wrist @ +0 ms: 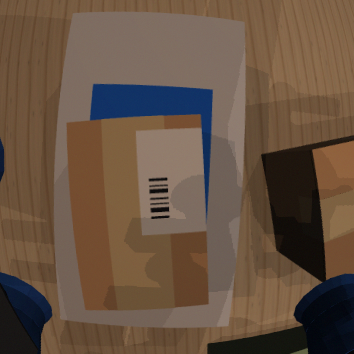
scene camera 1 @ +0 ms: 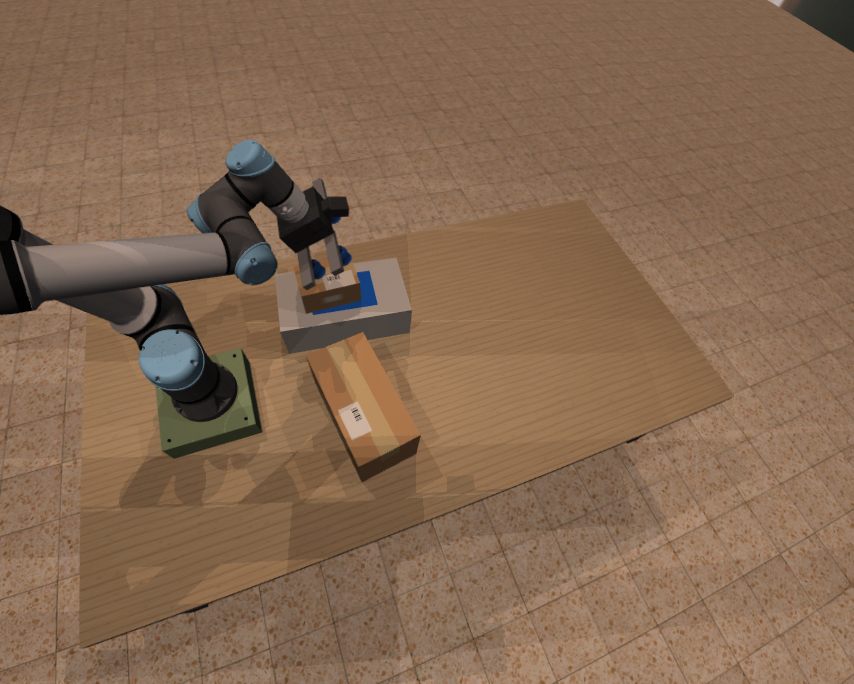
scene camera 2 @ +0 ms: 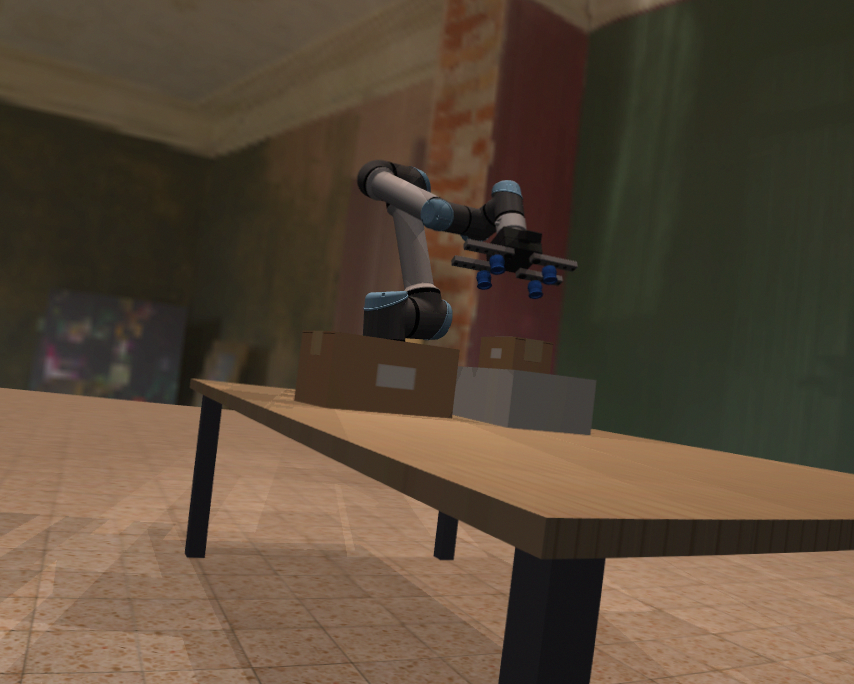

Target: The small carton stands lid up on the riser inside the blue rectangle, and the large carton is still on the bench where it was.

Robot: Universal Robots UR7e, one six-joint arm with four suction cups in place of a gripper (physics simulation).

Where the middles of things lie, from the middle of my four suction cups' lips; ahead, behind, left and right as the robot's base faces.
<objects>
My suction cup is 1 cm past the small carton point(scene camera 1: 330, 291), 2 cm to the right of it and 18 cm above it. Round my suction cup: large carton point(scene camera 2: 337, 370) (3 cm ahead, 32 cm to the right, 26 cm below); grey riser point(scene camera 2: 517, 399) (3 cm ahead, 2 cm to the left, 28 cm below).
</objects>
